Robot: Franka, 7 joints.
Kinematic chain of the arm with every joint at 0, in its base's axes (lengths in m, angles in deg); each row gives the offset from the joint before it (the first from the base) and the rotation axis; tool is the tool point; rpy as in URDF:
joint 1: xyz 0 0 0.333 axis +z
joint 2: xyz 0 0 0 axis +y
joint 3: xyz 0 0 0.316 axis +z
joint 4: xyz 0.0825 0 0 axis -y
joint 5: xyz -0.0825 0 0.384 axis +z
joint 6: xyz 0 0 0 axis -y
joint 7: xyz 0.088 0 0 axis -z
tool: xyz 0 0 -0.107 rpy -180 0 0
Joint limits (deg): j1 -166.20..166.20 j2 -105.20..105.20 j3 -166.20..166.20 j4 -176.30..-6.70 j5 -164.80..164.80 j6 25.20..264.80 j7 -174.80..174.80
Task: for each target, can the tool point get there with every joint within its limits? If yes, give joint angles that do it. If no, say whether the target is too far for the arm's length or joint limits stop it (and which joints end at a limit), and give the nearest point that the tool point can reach.
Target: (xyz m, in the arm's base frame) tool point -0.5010 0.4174 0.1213
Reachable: yes | joints -65.96 -61.38 -136.48 -95.32 -116.26 75.61 122.51
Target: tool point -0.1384 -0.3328 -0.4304
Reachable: no: joint limits stop it (at a limit: joint 2) | nearest point -0.1348 -0.3240 -0.3564 | short by 0.075 m
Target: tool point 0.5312 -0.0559 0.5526
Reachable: yes | joints -103.37 43.70 113.35 -120.95 110.05 151.74 74.62
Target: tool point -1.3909 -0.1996 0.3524
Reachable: no: too far | nearest point -0.8491 -0.1219 0.3448 | short by 0.547 m
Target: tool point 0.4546 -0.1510 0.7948
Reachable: yes | joints 38.57 -25.49 -34.98 -100.61 90.80 175.73 116.92
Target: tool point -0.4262 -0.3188 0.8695
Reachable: yes | joints -6.89 -48.55 -87.44 -53.68 -86.07 211.70 -25.51
